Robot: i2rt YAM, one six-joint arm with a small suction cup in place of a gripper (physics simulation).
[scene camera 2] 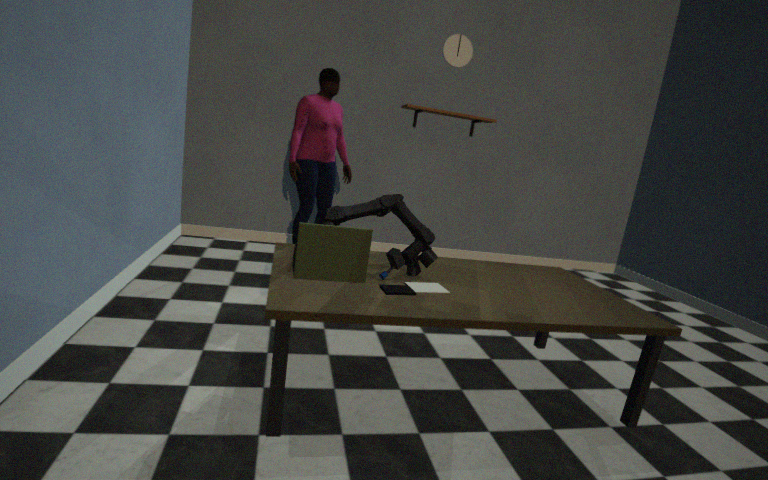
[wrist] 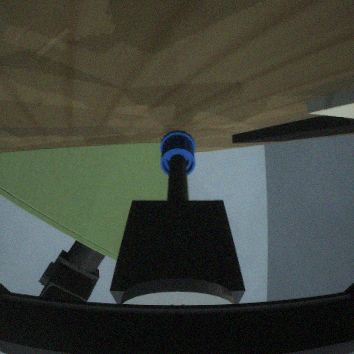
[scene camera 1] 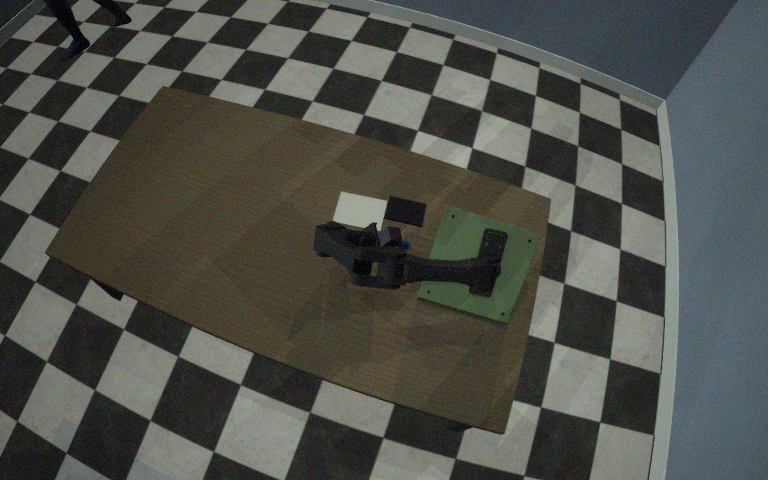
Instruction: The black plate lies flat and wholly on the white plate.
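Pixels of known places: hand, tool point: (scene camera 2: 381, 277) (wrist: 177, 146) (scene camera 1: 407, 245); arm's base, link origin: (scene camera 2: 326, 240) (wrist: 103, 227) (scene camera 1: 488, 262).
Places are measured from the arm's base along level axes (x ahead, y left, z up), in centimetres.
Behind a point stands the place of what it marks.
Note:
The black plate (scene camera 1: 406, 210) @(x 27.2, y -18.6, z -13.1 cm) (scene camera 2: 397, 289) @(x 26.9, y -19.4, z -13.1 cm) (wrist: 295, 129) @(x 29.3, y -14.0, z -13.3 cm) lies flat on the table, beside the white plate (scene camera 1: 359, 209) @(x 42.3, y -14.6, z -13.4 cm) (scene camera 2: 427, 287) @(x 42.0, y -14.4, z -13.5 cm) (wrist: 342, 111) @(x 34.6, y -10.3, z -13.5 cm). Their neighbouring edges are very close; whether they touch is unclear. The arm hides part of the white plate's near edge in scene camera 1. My gripper, a blue suction cup (scene camera 1: 406, 245) (scene camera 2: 383, 275) (wrist: 177, 150) @(x 24.2, y -5.7, z -12.8 cm), is open and holds nothing. It hangs above the table, tilted, near the black plate and apart from it, on the arm base's side.
The arm's base stands on a green block (scene camera 1: 453, 249) @(x 11.0, y -1.2, z 0.5 cm) (scene camera 2: 333, 253) @(x 1.6, y -9.8, z -2.7 cm) (wrist: 90, 190) @(x 16.8, y 1.4, z -9.3 cm) near one end of the wooden table (scene camera 1: 198, 198) @(x 98.3, y -3.8, z -14.0 cm) (scene camera 2: 509, 288) @(x 85.5, y -9.4, z -14.1 cm). A person in a pink top (scene camera 2: 320, 130) stands beyond the table. A person's legs (scene camera 1: 73, 33) show at the top left of scene camera 1.

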